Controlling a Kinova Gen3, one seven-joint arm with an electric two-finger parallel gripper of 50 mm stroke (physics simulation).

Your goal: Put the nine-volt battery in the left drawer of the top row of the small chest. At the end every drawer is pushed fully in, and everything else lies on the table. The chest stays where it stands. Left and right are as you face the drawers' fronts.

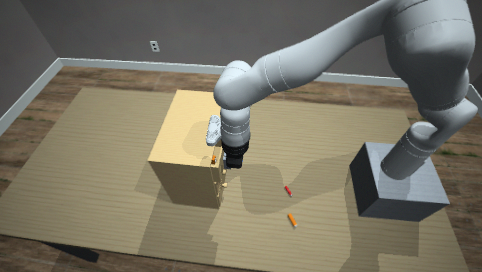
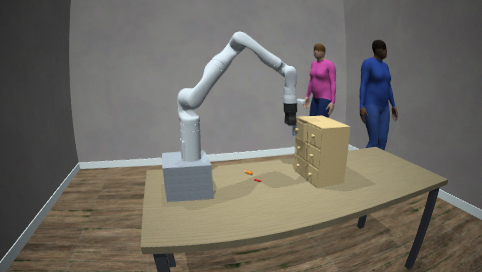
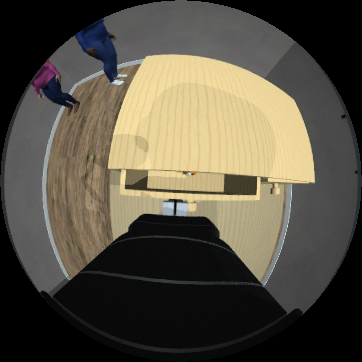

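Where they show: gripper, between the fingertips: (image 1: 227, 166) (image 2: 294, 135) (image 3: 175, 202); arm's base, origin of its link: (image 1: 394, 168) (image 2: 191, 158).
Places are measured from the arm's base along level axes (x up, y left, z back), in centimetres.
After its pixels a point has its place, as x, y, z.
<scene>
The small chest (image 1: 182, 132) @[14.5, -3.8, -71.6] (image 2: 334, 155) @[-0.2, -22.6, -67.6] (image 3: 200, 115) @[14.5, 0.4, -66.0] stands on the table. The left drawer (image 3: 230, 197) @[13.3, -2.1, -58.7] of its top row stands out a little, with a narrow gap behind its front. The nine-volt battery (image 1: 213, 159) @[6.9, 1.2, -62.2] (image 3: 189, 173) @[6.6, 0.7, -61.7] shows as a small orange piece in that gap, at the edge of the chest's top; most of it is hidden. My gripper (image 1: 226, 162) @[5.3, 2.9, -57.6] (image 2: 294, 131) @[5.3, 2.9, -57.6] (image 3: 175, 202) @[5.3, 2.9, -57.6] is shut and empty. Its fingertips point down in front of the drawer front, close beside the knob (image 3: 192, 205) @[9.6, 1.0, -57.7]. Whether they touch the front cannot be told.
A red cylinder (image 1: 288, 191) @[-16.4, 1.2, -34.7] (image 2: 257, 180) @[-16.7, 0.6, -34.5] and an orange cylinder (image 1: 292, 220) @[-15.9, 12.9, -34.5] (image 2: 248, 172) @[-16.3, 12.4, -34.2] lie on the table (image 1: 115, 220) @[-17.2, 13.6, -100.7] (image 2: 225, 225) @[-17.2, -36.8, -4.5] between the chest and the robot's grey base block (image 1: 410, 182) @[0.0, 5.4, 3.6] (image 2: 187, 180) @[-6.7, -10.5, 4.6]. The other drawers look shut. Two people stand beyond the table.
</scene>
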